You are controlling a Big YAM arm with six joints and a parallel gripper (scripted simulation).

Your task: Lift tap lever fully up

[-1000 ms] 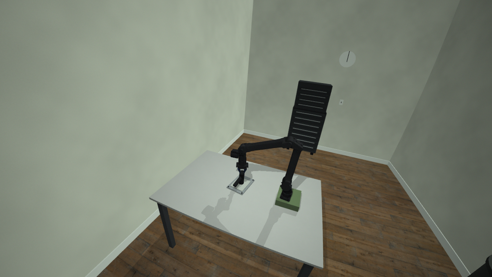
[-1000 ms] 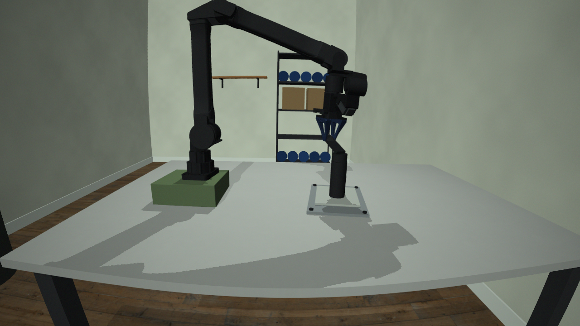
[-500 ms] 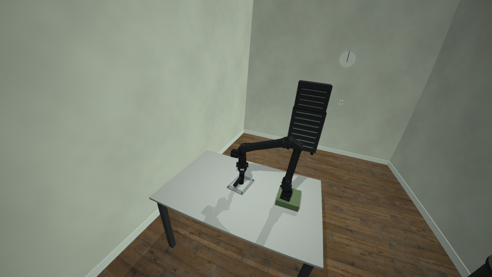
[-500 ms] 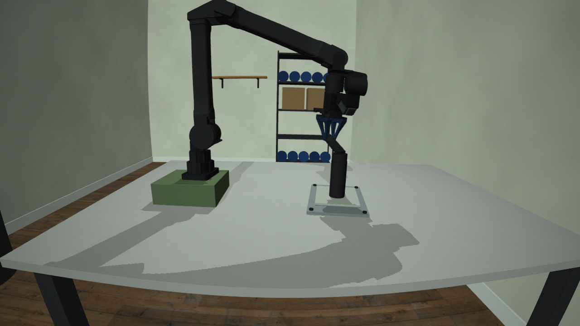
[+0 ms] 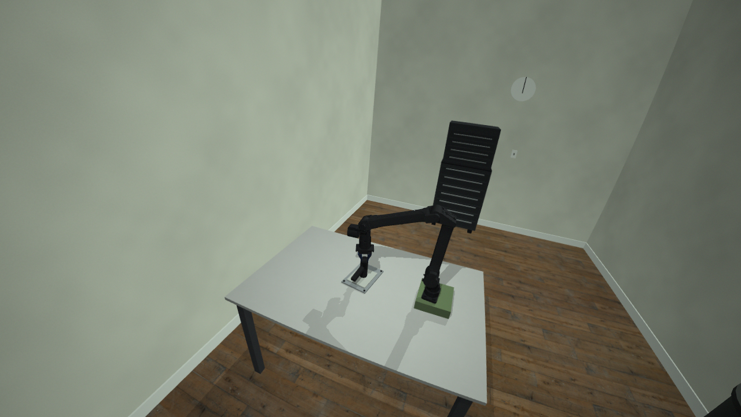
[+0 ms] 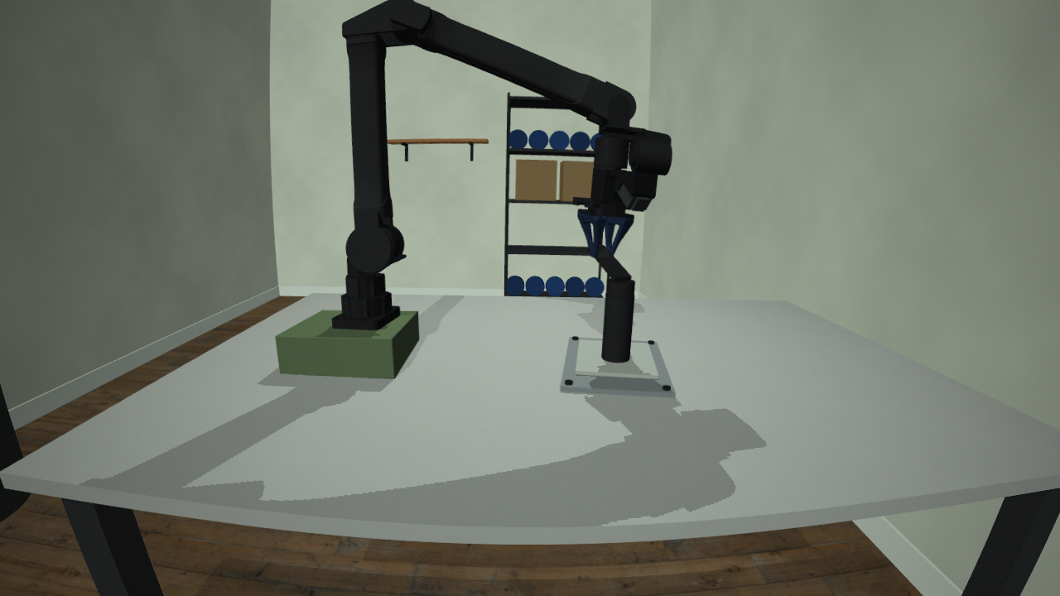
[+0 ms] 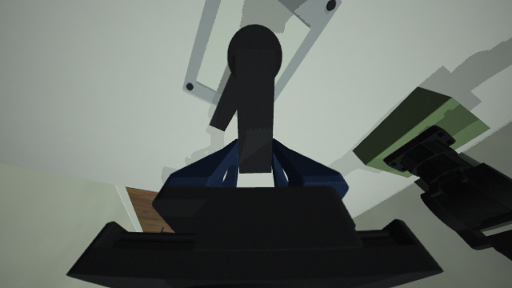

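The black lever lies 10 mm ahead of my hand, 20 mm to the right of it and 10 mm below it. The rest, counted from my hand: tap 20 mm ahead, 40 mm to the right, 80 mm below.
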